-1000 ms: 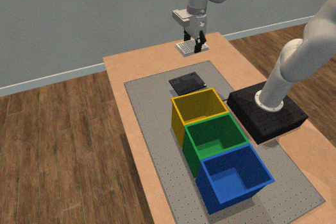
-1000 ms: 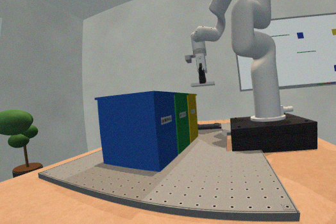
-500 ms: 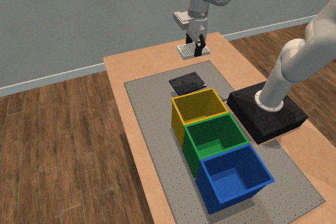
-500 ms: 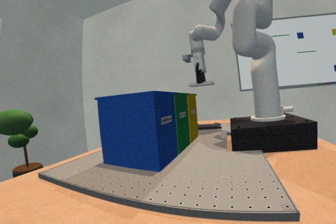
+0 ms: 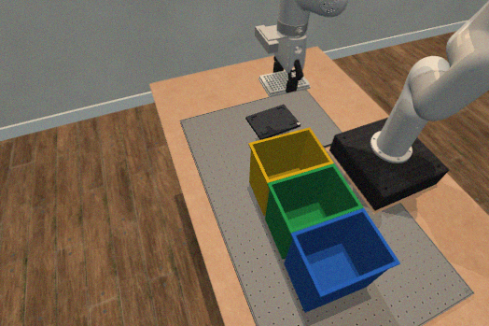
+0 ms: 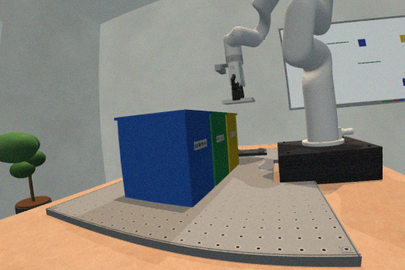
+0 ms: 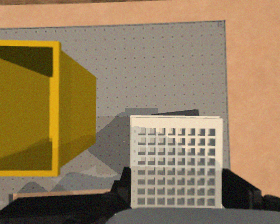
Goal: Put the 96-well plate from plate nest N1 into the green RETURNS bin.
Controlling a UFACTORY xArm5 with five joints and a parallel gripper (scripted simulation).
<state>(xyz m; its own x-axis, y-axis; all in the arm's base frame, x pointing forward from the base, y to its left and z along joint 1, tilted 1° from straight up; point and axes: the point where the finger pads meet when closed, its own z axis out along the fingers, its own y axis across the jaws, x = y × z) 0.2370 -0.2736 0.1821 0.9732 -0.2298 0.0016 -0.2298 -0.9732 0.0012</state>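
The green bin is 31 cm to the left of my hand, 16 cm below it and 15 cm ahead of it. From my hand the other things lie so: nest frame (24 cm below, 6 cm to the right, 3 cm behind); then yellow bin (19 cm to the left, 16 cm below, 12 cm ahead); then white 96-well plate (1 cm below).
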